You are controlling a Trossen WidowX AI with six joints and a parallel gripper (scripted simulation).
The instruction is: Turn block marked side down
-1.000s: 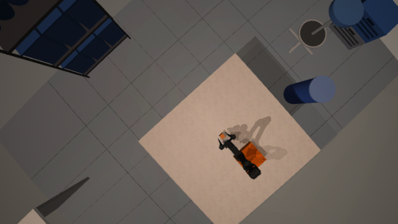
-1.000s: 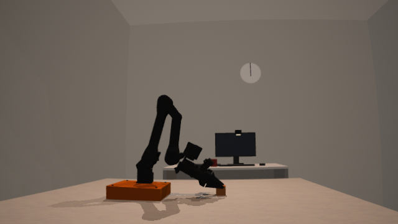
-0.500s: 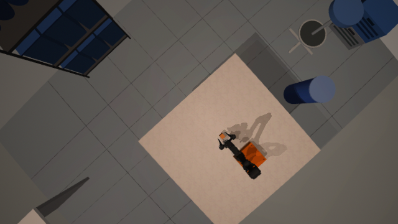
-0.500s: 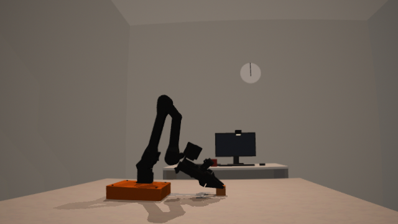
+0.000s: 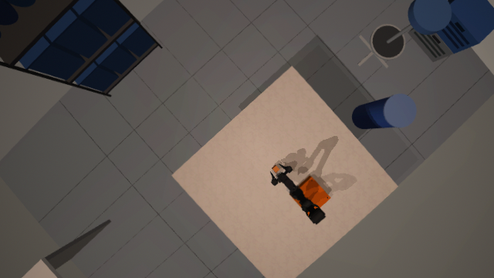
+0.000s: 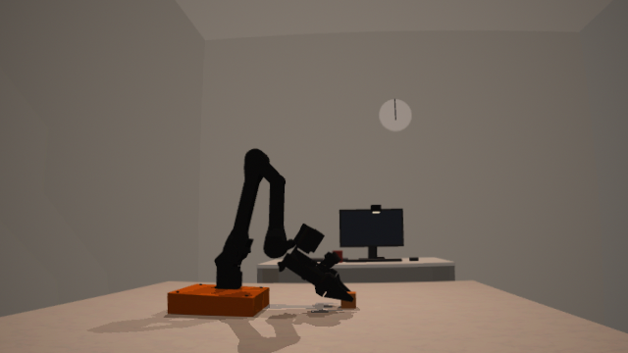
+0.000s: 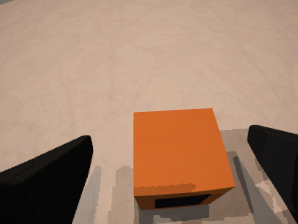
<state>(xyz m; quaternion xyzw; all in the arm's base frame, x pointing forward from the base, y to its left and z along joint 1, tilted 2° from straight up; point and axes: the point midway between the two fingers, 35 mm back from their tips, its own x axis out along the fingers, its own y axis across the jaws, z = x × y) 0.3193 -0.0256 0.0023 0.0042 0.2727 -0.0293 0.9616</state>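
My gripper tip is now 2 cm past the block and 1 cm above it.
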